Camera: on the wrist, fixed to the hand. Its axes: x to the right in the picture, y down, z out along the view.
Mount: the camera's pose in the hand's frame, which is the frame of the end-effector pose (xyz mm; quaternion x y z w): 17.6 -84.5 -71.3 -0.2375 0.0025 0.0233 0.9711
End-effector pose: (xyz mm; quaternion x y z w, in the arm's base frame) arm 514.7 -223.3 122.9 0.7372 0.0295 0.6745 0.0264
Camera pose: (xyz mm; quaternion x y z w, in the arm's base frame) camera 444.6 -137.7 140.0 0.7086 -0.1487 0.6645 0.1849
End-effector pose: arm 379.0 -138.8 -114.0 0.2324 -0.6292 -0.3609 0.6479
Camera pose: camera 433.4 -216.4 -173.6 0.0581 -0.5291 -0.4842 0.6944
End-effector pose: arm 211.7 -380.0 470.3 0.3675 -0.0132 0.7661 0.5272
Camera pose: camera 238.6 -299.4 397.4 0.2294 -0.2020 0.7540 0.5814
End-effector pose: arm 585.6 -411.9 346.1 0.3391 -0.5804 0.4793 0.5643
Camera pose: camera 685.8 -368.6 371.2 0.1806 -0.6839 0.3416 0.6188
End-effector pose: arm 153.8 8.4 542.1 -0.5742 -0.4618 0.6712 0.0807
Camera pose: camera 172.6 104.6 596.2 0.5892 0.5943 -0.5426 0.0725
